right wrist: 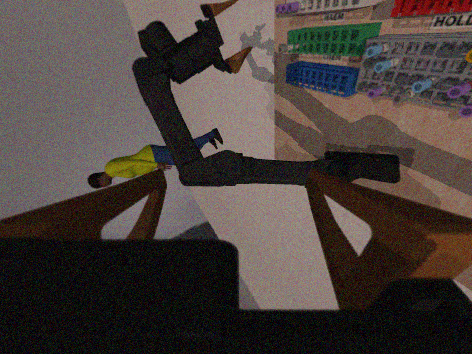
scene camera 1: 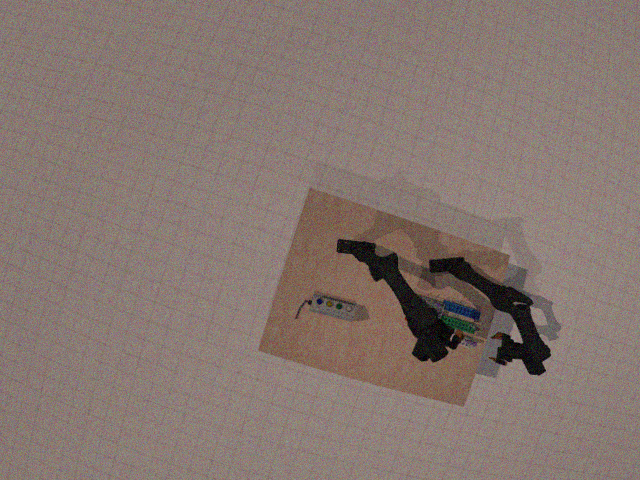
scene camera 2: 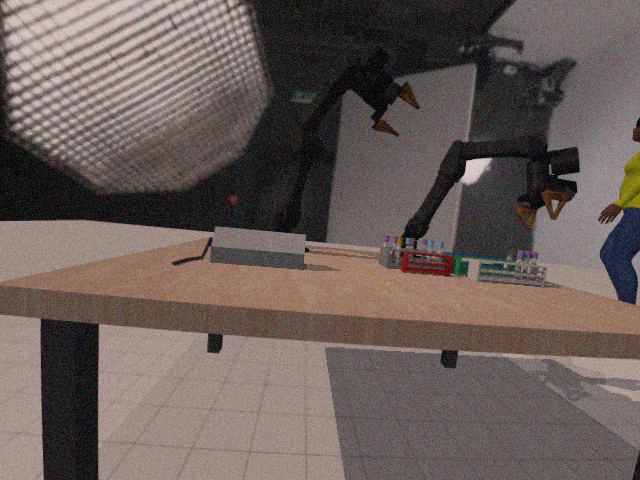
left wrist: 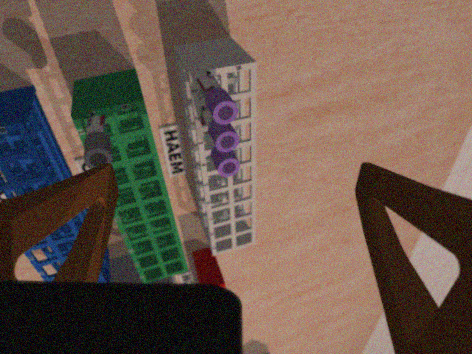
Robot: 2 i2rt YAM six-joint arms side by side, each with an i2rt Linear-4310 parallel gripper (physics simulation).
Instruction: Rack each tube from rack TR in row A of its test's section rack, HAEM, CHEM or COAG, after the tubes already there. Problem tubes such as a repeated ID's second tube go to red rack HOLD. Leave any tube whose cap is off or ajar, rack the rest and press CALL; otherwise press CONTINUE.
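Frame: origin at the left arm's base, x back, y right, z up, level; metres.
Seen in the pictures: left gripper, between the fingertips: (right wrist: 244, 25) (scene camera 1: 490, 347) (scene camera 2: 539, 224) (left wrist: 236, 176); right gripper, between the fingertips: (right wrist: 236, 177) (scene camera 1: 451, 330) (scene camera 2: 409, 122); left arm's base, origin of its link: (right wrist: 357, 164) (scene camera 1: 446, 264); right arm's base, origin of its link: (scene camera 1: 355, 247).
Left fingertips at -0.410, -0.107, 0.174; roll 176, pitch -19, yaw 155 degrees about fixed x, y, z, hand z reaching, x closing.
Offsets run from my left fingertips to a thing's middle, as dx, dy, dz. "*": to the spot under its first point.
The white HAEM rack {+0.014, +0.108, -0.145} (left wrist: 252, 150) (scene camera 2: 511, 282) holds three purple-capped tubes {-0.002, +0.045, -0.123} (left wrist: 226, 141) in one row. The green rack (left wrist: 112, 90) (right wrist: 370, 32), by the CHEM label, holds one grey-capped tube {+0.068, +0.006, -0.123} (left wrist: 97, 152). The blue rack {+0.161, +0.057, -0.145} (right wrist: 320, 77) (scene camera 1: 461, 310) shows no tube. The grey rack TR {* +0.154, +0.234, -0.144} (right wrist: 400, 42) holds several light-blue and purple-capped tubes and a yellow one; cap seating is unclear. The red HOLD rack {+0.127, +0.302, -0.145} (scene camera 2: 426, 271) (left wrist: 210, 267) stands beside it. My left gripper (left wrist: 236, 176) (scene camera 2: 541, 222) is open and empty, high above the HAEM rack. My right gripper (scene camera 2: 407, 121) is open and empty, high up.
A button box {+0.247, +0.752, -0.132} (scene camera 1: 333, 308) (scene camera 2: 258, 248) with blue, yellow, green and white buttons and a cable stands away from the racks; its button labels are unreadable. A person (scene camera 2: 629, 227) (right wrist: 130, 162) in yellow and blue stands beyond the table. The left arm crosses the right wrist view.
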